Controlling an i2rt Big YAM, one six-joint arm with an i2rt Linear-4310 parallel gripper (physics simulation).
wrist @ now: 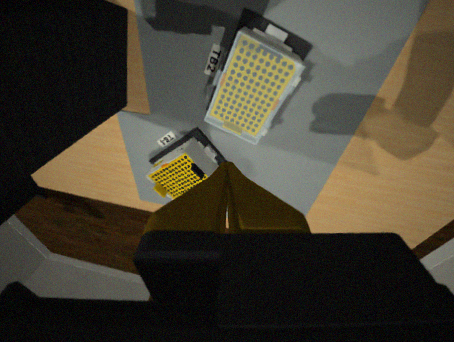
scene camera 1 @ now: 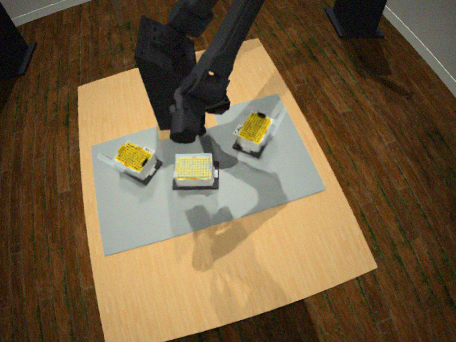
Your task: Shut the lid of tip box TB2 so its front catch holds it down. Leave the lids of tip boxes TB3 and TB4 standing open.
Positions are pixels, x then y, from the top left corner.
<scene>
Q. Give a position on a tip box TB4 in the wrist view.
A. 196, 145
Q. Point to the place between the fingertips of my gripper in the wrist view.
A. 227, 170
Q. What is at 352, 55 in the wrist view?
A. A grey mat.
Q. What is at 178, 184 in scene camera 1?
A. A tip box TB2.
</scene>
